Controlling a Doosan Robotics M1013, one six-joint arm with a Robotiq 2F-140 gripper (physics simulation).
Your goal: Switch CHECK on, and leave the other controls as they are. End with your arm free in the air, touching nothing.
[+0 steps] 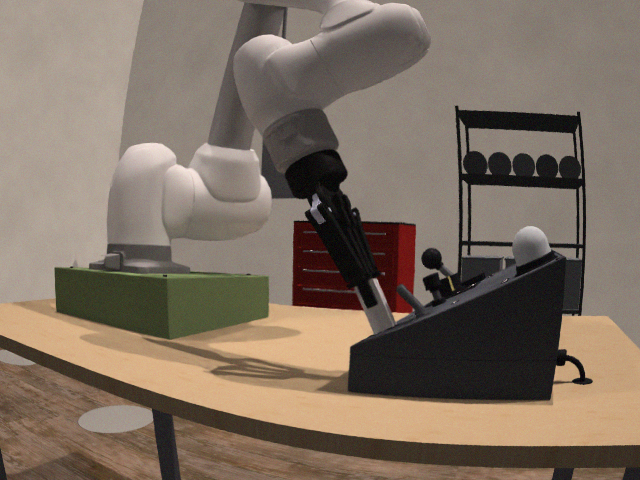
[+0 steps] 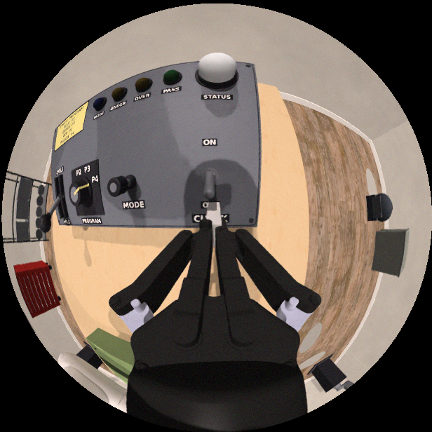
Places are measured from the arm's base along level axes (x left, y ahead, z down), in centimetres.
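Pixels of known places: gripper, fingertip midpoint: [image 1: 385,329]; arm's base, link origin: [image 1: 138,271].
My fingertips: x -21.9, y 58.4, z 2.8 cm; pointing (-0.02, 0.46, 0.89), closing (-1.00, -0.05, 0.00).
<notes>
For each thing: its top centre in the pictures, then the offset to it from my fingertips. "spot": a spot on its surface instead.
- CHECK toggle switch, surface spot: [image 1: 409,298] spot: dx -0.3, dy +2.9, dz -4.1 cm
- ball-ended lever, top centre: [image 1: 432,247] dx +36.5, dy -0.2, dz -9.5 cm
- white STATUS dome, surface spot: [image 1: 530,244] spot: dx -3.9, dy +18.6, dz -11.1 cm
The CHECK toggle switch [image 1: 409,298] [image 2: 210,184] is a grey lever near the low front edge of the sloped control box [image 1: 454,356] [image 2: 160,150]. Its tip leans towards the OFF label, away from the ON label [image 2: 209,142]. My gripper [image 1: 383,326] [image 2: 213,211] is shut and empty. Its light fingertips are low over the box's front edge, in front of the lever on the OFF side, and cover part of the OFF and CHECK labels. Whether they touch the lever or the panel I cannot tell.
The MODE knob [image 2: 120,185], the PROGRAM dial [image 2: 79,193] and a ball-ended lever [image 1: 431,258] [image 2: 46,222] stand beside CHECK. The white STATUS dome [image 1: 530,244] [image 2: 217,68] rises at the panel's high end. The green base block [image 1: 217,304] [image 2: 112,350] stands on the table.
</notes>
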